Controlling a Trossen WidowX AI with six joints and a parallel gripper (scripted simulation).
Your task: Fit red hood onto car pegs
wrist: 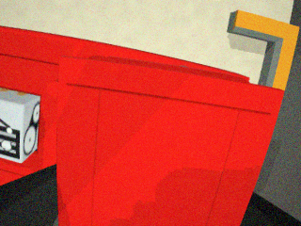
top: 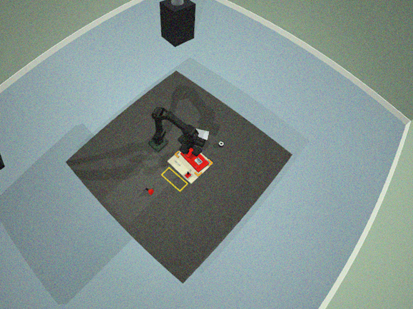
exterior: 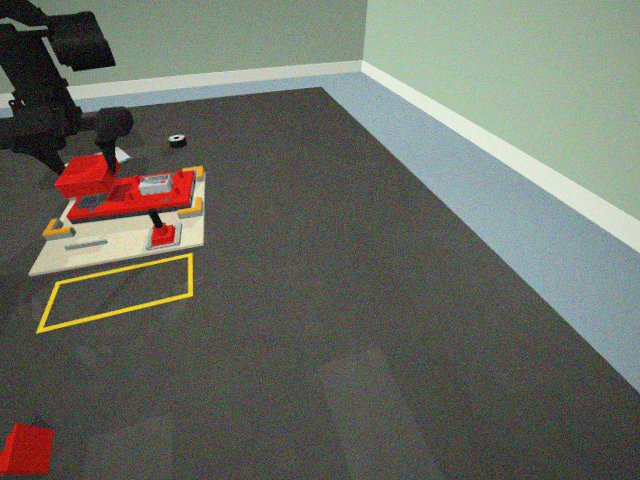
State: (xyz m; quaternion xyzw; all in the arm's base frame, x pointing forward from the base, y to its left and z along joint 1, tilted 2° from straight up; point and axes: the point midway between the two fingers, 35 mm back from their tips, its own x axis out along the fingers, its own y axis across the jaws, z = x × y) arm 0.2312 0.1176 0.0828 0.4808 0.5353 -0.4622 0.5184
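The grey engine block is 90 mm ahead of my gripper tip, 10 mm to the left of it and 40 mm below it. Round my gripper tip: cream jig plate: 60 mm ahead, 20 mm to the right, 60 mm below; stand: 130 mm ahead, 120 mm to the right, 30 mm below; red hood: 10 mm above.
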